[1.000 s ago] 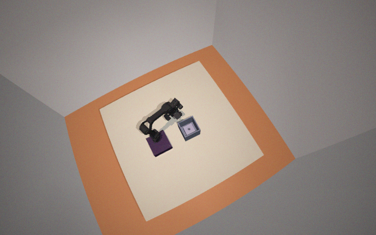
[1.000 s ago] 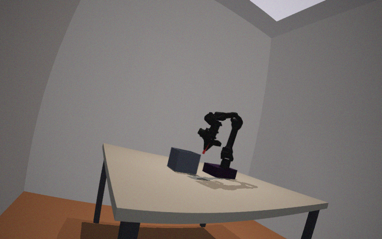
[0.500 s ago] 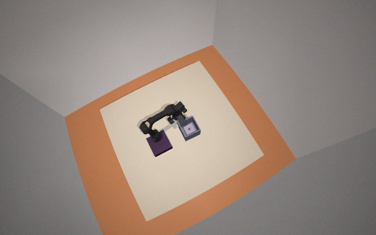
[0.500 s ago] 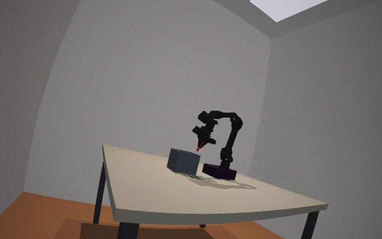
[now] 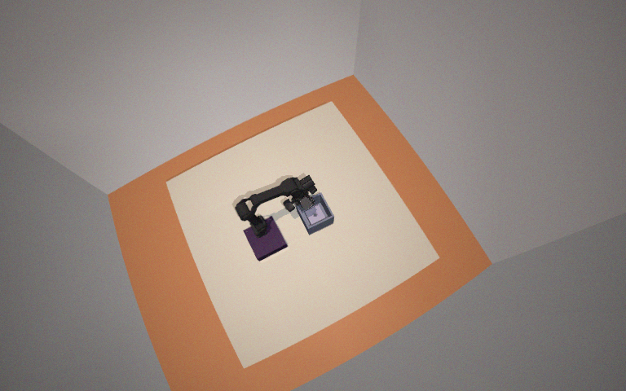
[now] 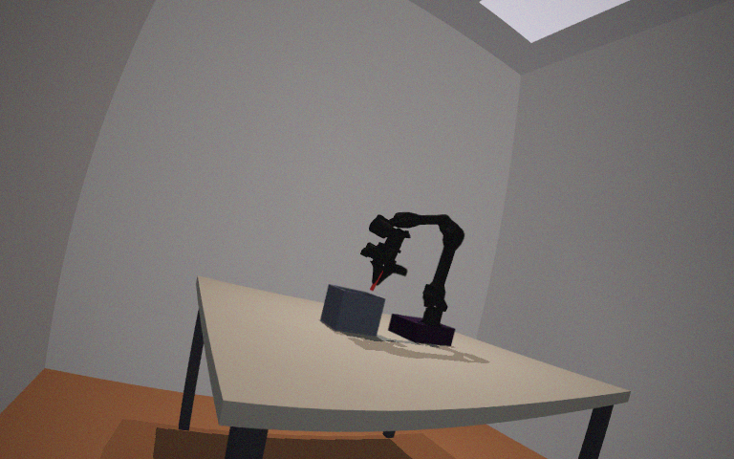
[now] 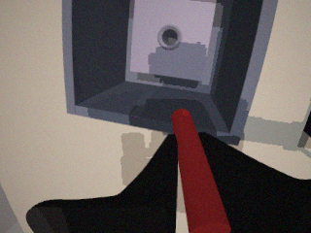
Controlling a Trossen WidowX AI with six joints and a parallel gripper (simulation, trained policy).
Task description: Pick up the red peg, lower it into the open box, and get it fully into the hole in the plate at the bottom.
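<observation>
My gripper tip is 130 mm above the pale plate, 60 mm to the left of it and 40 mm short of it. From my gripper tip the other things lie so: red peg 20 mm above.
</observation>
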